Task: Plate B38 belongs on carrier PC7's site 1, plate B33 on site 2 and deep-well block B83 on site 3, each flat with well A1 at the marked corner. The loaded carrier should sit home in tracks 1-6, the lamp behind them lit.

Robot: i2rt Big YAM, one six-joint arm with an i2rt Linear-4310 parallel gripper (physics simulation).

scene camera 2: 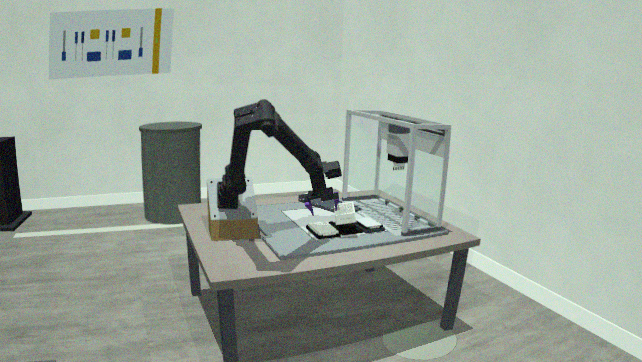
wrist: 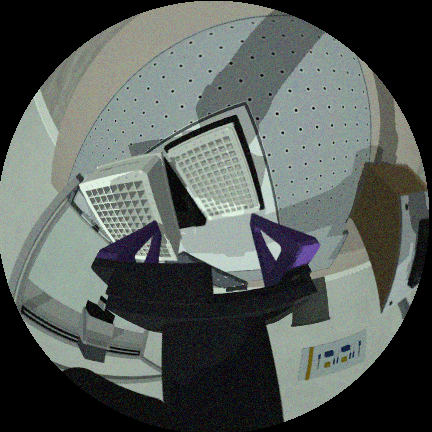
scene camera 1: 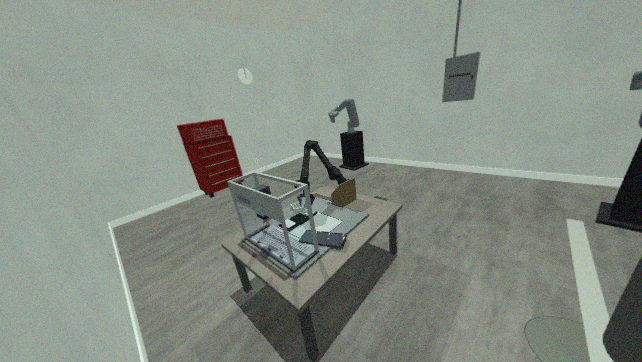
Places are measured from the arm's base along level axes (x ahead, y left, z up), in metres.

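Where they show: gripper, fingertip midpoint: [scene camera 2: 324, 213] [wrist: 205, 220] [scene camera 1: 306, 205]; arm's base at its link origin: [scene camera 2: 227, 196] [scene camera 1: 344, 184].
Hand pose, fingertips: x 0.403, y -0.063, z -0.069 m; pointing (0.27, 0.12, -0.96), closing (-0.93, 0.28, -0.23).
Each offset is from my fingertips to the top centre of the thing.
My gripper [scene camera 1: 306, 199] [scene camera 2: 323, 206] [wrist: 205, 220] is open, low over the white pad [wrist: 222, 245]. A tall white well block {dz +0.038, dx +0.079, dy -0.024 m} [scene camera 2: 345, 214] [wrist: 120, 195], seemingly B83, is tilted beside the left finger in the wrist view, outside the gap; I cannot tell whether they touch. A black nest {dz -0.066, dx +0.102, dy +0.022 m} [scene camera 2: 348, 229] [wrist: 182, 195] shows beside it. A white plate {dz -0.058, dx -0.006, dy -0.006 m} [scene camera 2: 322, 229] [wrist: 215, 172] lies flat in a black nest; another white plate {dz -0.058, dx +0.208, dy +0.027 m} [scene camera 2: 367, 220] lies on the far side. Labels are unreadable. The dark carrier {dz -0.054, dx +0.129, dy +0.372 m} [scene camera 1: 325, 239] [wrist: 227, 279] lies on the table, with no plates visible on it.
The track deck [scene camera 1: 280, 245] [scene camera 2: 382, 212] lies inside a clear-walled enclosure with grey posts [scene camera 2: 411, 190], a head {dz +0.318, dx +0.418, dy +0.195 m} [scene camera 2: 398, 145] hanging inside. I cannot make out a lit lamp. The arm's wooden base block [scene camera 1: 344, 194] [scene camera 2: 233, 230] [wrist: 382, 215] stands at the other end of the table.
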